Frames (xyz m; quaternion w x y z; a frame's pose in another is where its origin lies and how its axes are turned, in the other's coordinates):
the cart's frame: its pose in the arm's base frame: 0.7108 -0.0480 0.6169 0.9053 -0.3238 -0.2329 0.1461
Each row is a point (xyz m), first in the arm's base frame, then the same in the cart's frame.
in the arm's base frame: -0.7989 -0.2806 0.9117
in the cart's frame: -1.2817 -0.1951 0.8599
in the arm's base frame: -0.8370 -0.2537 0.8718
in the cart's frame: -1.3159 -0.1446 0.8663
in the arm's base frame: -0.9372 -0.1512 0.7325
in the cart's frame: -1.4039 0.0346 0.8762
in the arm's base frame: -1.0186 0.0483 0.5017
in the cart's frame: -1.4656 0.3440 0.8643
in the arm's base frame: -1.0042 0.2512 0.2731
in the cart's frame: -1.4439 0.6436 0.8061
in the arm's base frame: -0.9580 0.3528 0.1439
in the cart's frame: -1.4048 0.7989 0.7468
